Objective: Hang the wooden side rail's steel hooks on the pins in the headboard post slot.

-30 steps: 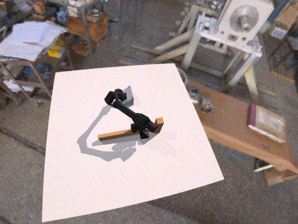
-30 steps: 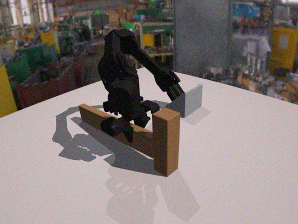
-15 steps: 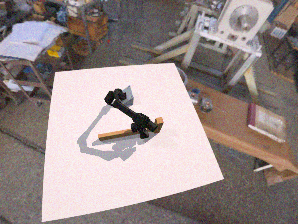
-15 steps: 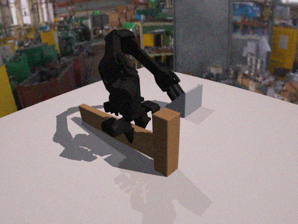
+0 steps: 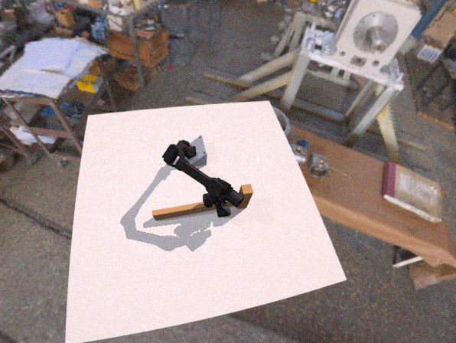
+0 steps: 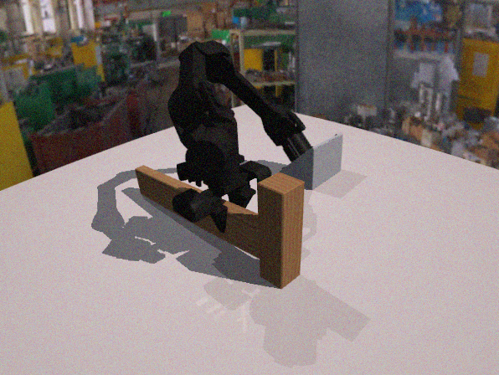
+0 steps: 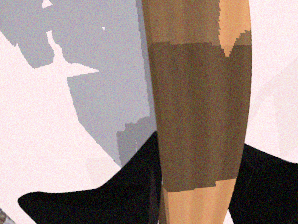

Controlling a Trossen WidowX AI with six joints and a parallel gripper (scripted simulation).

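My gripper tip is 1 cm past the wooden headboard post, 12 cm to the right of it and 4 cm below it.
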